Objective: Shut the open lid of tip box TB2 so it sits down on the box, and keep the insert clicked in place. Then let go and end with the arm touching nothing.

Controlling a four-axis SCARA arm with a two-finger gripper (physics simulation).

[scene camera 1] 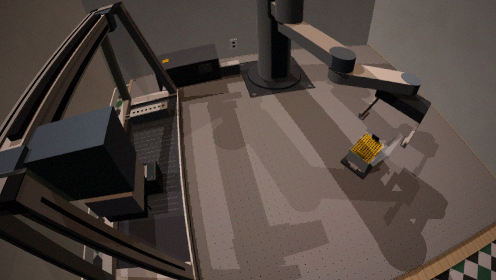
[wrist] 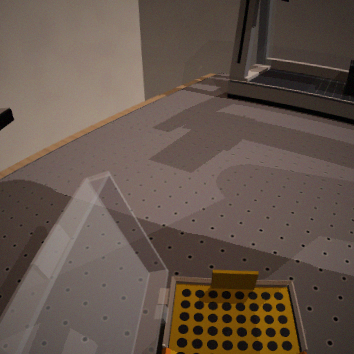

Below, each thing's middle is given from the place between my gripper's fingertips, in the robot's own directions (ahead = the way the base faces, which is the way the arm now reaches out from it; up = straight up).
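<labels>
Clear lid [wrist: 96, 275]: 90 mm below my hand, 50 mm to the left of it, 10 mm ahead of it.
</labels>
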